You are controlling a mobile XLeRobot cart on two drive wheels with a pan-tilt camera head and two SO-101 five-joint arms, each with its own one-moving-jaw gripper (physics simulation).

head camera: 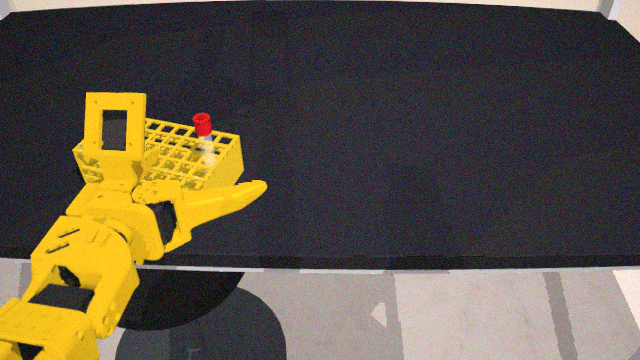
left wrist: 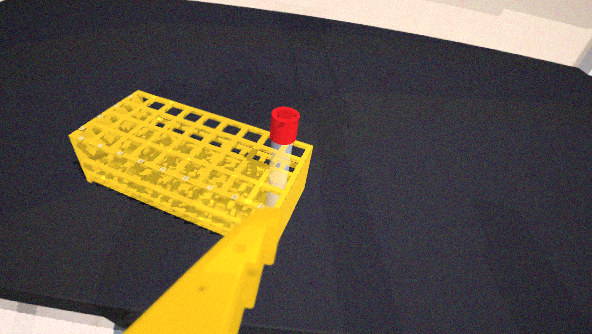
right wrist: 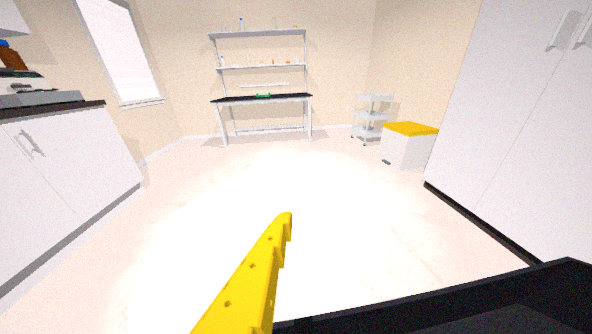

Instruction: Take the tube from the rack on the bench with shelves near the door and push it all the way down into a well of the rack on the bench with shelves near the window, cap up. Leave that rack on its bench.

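Places are measured from the left arm's base along level axes (x ahead, y left, z up), in millimetres.
Pixels of known places: left hand, tool point: (head camera: 156,154) (left wrist: 279,230); right hand, tool point: (right wrist: 291,222).
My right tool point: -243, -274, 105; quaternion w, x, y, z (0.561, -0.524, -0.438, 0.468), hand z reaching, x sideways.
For each thing: its top centre in the pictures, then the offset to it from my right tool point, as dx, dy, dz. "*": a spot on its surface instead. Level surfaces: height alone.
- red cap, top centre: (left wrist: 285,114) (head camera: 201,117) +742, +239, +2
- yellow rack, surface spot: (left wrist: 296,197) (head camera: 232,175) * +762, +219, -101
- far bench with shelves, surface height: dz -117
- black bench top, surface height: dz -117
The tube, with a red cap (head camera: 202,126) (left wrist: 284,129), stands cap up in the yellow rack (head camera: 231,167) (left wrist: 296,197), near its right end; its clear body shows through the grid. My left gripper (head camera: 212,175) (left wrist: 300,212) is wide open and empty, on the near side of the rack and apart from the cap. In the left wrist view its fixed jaw shows, its tip over the rack's near right corner. My right gripper (right wrist: 312,220) is open over the floor, one notched jaw showing. A small green rack (right wrist: 263,95) is on the far bench with shelves (right wrist: 230,99).
The yellow rack stands on a black bench top (head camera: 400,150) (left wrist: 425,200). The right wrist view shows a window (right wrist: 120,50), a white trolley (right wrist: 367,97), a bin with a yellow lid (right wrist: 410,128), white cabinets (right wrist: 65,155) at left and a tall cabinet (right wrist: 500,125) at right.
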